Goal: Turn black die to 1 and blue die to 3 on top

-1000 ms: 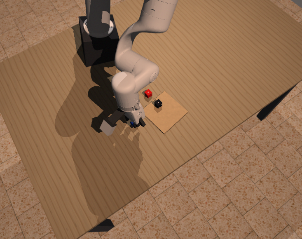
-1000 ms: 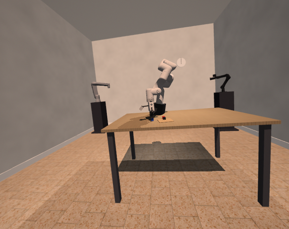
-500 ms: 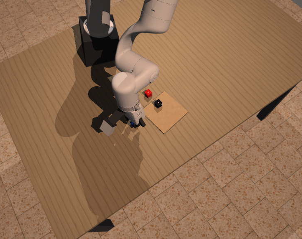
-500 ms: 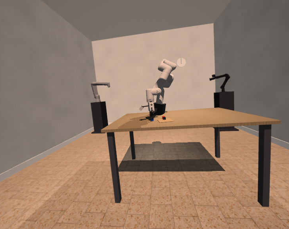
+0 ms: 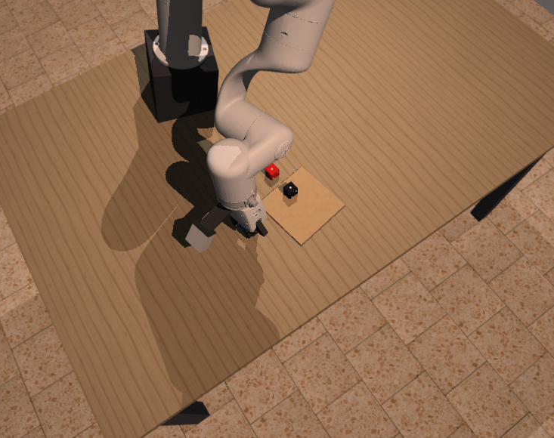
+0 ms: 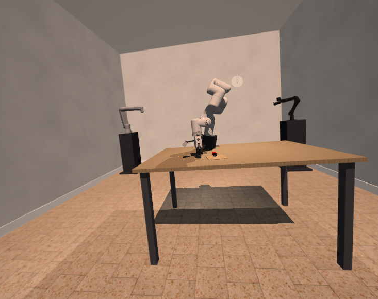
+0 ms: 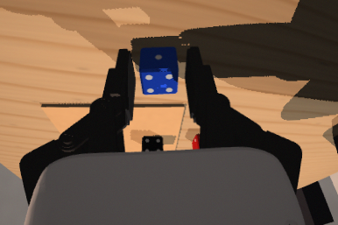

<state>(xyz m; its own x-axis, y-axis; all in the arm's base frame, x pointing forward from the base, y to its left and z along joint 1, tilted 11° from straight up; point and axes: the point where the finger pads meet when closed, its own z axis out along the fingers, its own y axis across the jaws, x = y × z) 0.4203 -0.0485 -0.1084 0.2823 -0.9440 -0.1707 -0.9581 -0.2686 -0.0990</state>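
The blue die is 2 cm below my hand. From my hand the other things lie so: tan mat: 14 cm to the left, 3 cm below, 1 cm ahead; red die: 12 cm to the left, 9 cm behind, 2 cm below; black die: 13 cm to the left, 2 cm behind, 1 cm below.
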